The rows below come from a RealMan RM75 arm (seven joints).
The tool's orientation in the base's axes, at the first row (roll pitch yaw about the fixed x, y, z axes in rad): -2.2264 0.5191 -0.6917
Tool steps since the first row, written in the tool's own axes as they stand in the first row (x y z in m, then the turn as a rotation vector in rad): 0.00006 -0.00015 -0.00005 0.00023 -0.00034 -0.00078; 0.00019 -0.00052 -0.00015 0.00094 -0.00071 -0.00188; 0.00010 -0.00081 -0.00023 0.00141 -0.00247 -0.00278; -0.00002 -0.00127 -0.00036 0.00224 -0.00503 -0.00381; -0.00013 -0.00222 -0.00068 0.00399 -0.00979 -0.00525; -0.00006 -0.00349 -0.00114 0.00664 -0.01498 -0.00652; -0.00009 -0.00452 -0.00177 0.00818 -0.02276 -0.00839; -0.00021 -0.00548 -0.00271 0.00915 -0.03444 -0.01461; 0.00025 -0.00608 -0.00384 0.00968 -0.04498 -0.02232; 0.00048 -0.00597 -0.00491 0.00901 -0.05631 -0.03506
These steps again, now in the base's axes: 0.00013 -0.00004 0.00010 0.00018 -0.00068 0.00053; 0.00045 -0.00011 0.00034 0.00061 -0.00188 0.00102; 0.00056 -0.00006 0.00063 0.00189 -0.00247 0.00247; 0.00077 0.00000 0.00107 0.00394 -0.00320 0.00437; 0.00126 0.00001 0.00195 0.00801 -0.00429 0.00754; 0.00206 -0.00012 0.00304 0.01302 -0.00564 0.01047; 0.00258 -0.00038 0.00409 0.01893 -0.00629 0.01605; 0.00291 -0.00086 0.00531 0.02596 -0.00927 0.02690; 0.00333 -0.00189 0.00609 0.03150 -0.01346 0.03797; 0.00311 -0.00290 0.00647 0.03542 -0.02084 0.05284
